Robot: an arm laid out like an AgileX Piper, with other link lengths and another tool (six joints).
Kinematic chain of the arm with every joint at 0, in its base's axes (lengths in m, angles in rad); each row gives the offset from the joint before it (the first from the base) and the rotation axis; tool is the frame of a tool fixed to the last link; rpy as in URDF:
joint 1: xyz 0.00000 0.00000 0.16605 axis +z
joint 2: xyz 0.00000 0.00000 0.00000 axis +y
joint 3: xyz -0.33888 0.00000 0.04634 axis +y
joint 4: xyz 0.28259 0.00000 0.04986 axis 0.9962 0 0.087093
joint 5: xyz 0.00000 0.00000 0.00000 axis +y
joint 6: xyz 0.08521 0.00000 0.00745 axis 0.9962 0 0.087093
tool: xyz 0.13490 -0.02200 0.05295 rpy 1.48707 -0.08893 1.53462
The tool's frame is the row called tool.
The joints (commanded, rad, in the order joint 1, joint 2, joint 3, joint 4, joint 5, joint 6), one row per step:
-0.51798, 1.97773, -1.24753, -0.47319, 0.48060, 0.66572
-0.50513, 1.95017, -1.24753, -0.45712, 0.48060, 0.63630
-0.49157, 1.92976, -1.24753, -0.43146, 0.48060, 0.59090
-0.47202, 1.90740, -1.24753, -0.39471, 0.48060, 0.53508
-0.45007, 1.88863, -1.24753, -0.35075, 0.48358, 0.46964
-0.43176, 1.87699, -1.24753, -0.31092, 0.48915, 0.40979
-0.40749, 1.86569, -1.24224, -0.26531, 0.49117, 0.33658
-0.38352, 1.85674, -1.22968, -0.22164, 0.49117, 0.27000
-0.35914, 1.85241, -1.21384, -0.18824, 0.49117, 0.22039
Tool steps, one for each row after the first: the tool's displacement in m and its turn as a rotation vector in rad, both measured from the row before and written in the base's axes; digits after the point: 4 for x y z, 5 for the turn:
0.0060, 0.0070, 0.0145, -0.01133, -0.01825, 0.02857
0.0064, 0.0086, 0.0101, -0.00652, -0.00942, 0.03745
0.0083, 0.0126, 0.0107, -0.00344, -0.01174, 0.04630
0.0085, 0.0148, 0.0082, 0.00017, -0.00561, 0.05241
0.0064, 0.0130, 0.0042, 0.00267, 0.00174, 0.04616
0.0076, 0.0175, 0.0023, 0.00268, 0.00507, 0.06188
0.0052, 0.0180, -0.0015, 0.00680, 0.00928, 0.05785
0.0033, 0.0175, -0.0049, 0.00874, 0.01406, 0.04933

